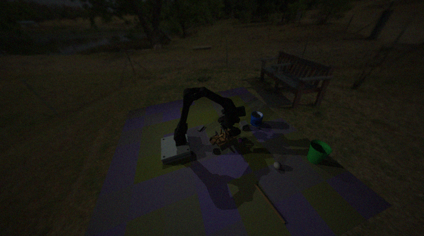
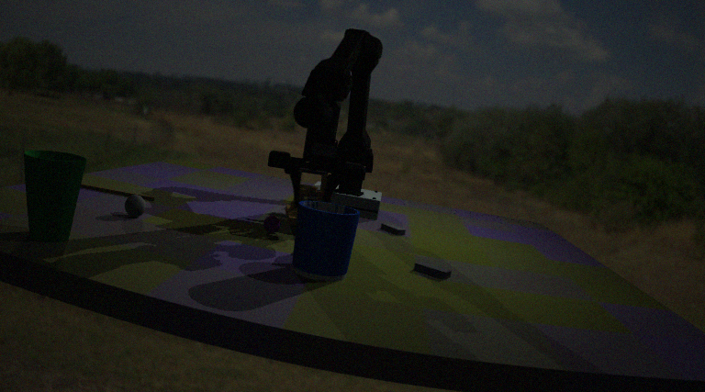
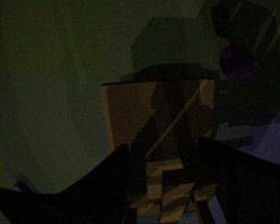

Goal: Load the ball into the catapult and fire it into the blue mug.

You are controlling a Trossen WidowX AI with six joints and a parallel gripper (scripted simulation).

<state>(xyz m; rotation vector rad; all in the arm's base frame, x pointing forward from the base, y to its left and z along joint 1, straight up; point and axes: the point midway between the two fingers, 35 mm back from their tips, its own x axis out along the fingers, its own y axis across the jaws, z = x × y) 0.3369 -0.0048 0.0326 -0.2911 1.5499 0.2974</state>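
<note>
My gripper tip is 7 cm short of the purple ball, 5 cm to the left of it and 3 cm above it. From my gripper tip the other things lie so: wooden catapult 7 cm behind, 2 cm above, 1 cm to the right; blue mug 26 cm ahead, 10 cm to the left, 2 cm below; grey block 15 cm ahead, 8 cm to the left, 2 cm below.
</note>
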